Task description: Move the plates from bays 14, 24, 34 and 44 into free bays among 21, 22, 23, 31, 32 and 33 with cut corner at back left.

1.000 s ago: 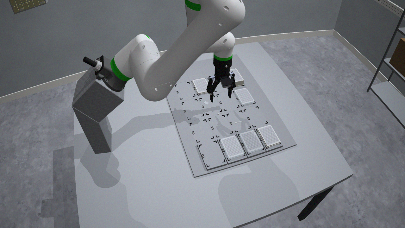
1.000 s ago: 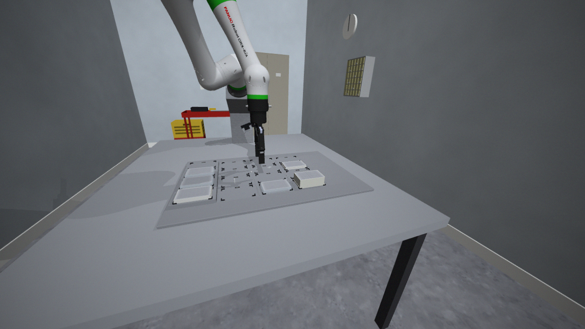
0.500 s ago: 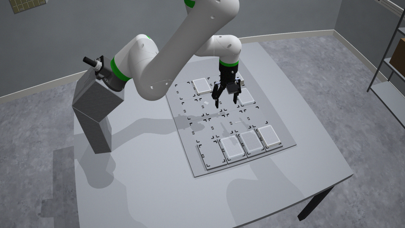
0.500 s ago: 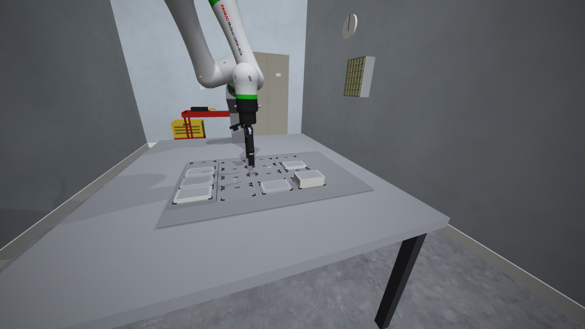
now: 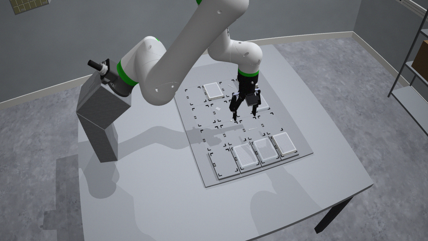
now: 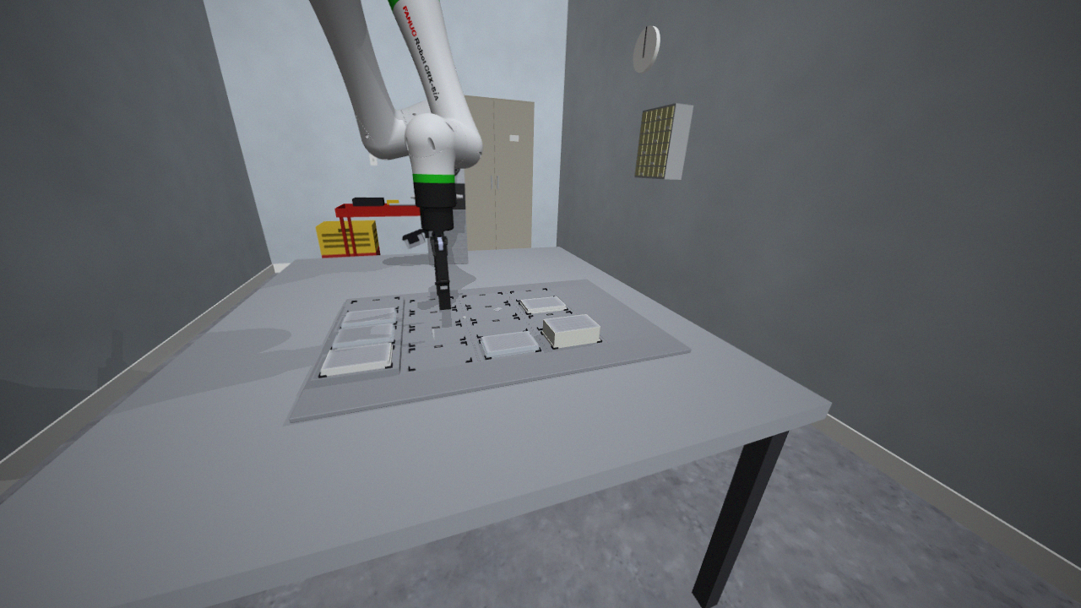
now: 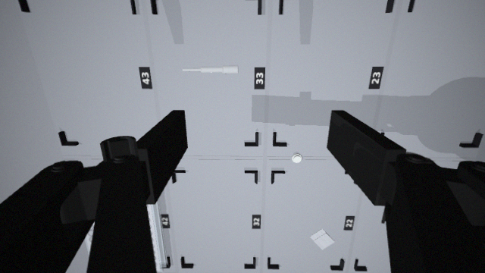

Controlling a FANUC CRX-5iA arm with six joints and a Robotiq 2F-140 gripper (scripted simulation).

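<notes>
The bay label 34 lies 40 mm behind my hand, 180 mm to the right of it and 80 mm below it. Also, from my hand: small white disc: 30 mm behind, 60 mm to the left, 100 mm below; then thin white rod: 30 mm ahead, 40 mm to the right, 90 mm below; then small white square: 50 mm behind, 180 mm to the left, 100 mm below.
</notes>
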